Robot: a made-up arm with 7 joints.
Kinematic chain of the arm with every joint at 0, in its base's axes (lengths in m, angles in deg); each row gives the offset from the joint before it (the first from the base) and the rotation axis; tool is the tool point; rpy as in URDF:
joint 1: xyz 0 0 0 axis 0.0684 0.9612 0.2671
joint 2: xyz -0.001 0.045 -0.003 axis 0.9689 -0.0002 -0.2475
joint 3: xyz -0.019 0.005 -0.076 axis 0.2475 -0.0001 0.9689
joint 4: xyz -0.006 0 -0.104 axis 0.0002 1 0
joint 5: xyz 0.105 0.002 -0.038 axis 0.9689 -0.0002 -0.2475
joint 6: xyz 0.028 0 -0.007 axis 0.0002 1 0
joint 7: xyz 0.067 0 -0.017 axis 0.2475 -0.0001 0.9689
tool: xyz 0 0 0 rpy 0 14.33 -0.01
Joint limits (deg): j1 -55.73..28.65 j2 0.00..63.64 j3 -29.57..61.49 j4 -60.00..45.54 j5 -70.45..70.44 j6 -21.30..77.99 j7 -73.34..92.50
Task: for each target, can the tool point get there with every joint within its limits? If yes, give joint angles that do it. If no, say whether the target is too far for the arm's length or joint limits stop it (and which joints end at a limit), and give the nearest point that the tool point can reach.
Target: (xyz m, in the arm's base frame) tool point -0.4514 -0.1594 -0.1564
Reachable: no: too far | nearest point -0.1804 -0.0359 -0.2867 | short by 0.325 m
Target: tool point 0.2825 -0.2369 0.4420
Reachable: no: too far | nearest point 0.1862 -0.0665 0.0588 | short by 0.430 m
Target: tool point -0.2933 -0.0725 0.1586
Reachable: no: joint limits stop it (at a limit: joint 1, joint 2, joint 3, joint 4, joint 6) | nearest point -0.0108 0.0971 0.1078 | short by 0.333 m
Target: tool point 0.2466 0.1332 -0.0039
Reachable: yes | joints -33.95 56.70 -7.12 -28.74 30.94 53.46 72.73
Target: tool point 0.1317 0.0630 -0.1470
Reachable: yes | joints 14.03 27.32 -10.58 -36.74 -37.88 -4.85 -43.23
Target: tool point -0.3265 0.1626 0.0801
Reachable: no: joint limits stop it (at a limit: joint 1, joint 2, joint 3, joint 4, joint 5, joint 6) | nearest point -0.0654 0.1885 -0.0392 | short by 0.288 m
